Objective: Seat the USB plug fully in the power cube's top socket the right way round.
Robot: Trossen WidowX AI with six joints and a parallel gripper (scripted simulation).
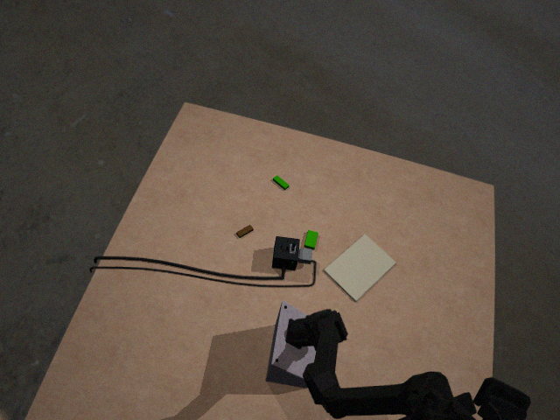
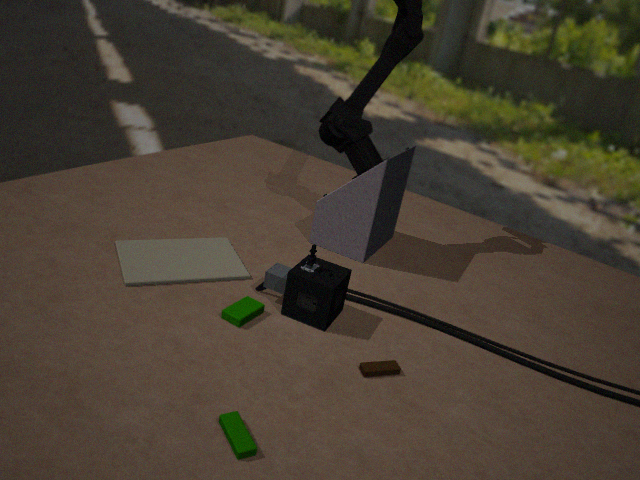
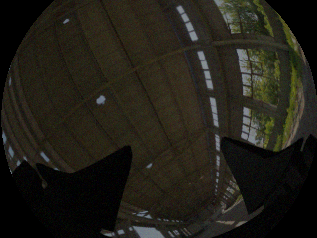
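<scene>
My gripper tip is now 64 cm short of the dark USB plug, 24 cm to the right of it and 73 cm above it. Round my gripper tip: brown block 70 cm ahead, 41 cm to the left, 81 cm below; then pale flat card 66 cm ahead, 1 cm to the left, 82 cm below; then USB socket 64 cm ahead, 24 cm to the left, 75 cm below.
</scene>
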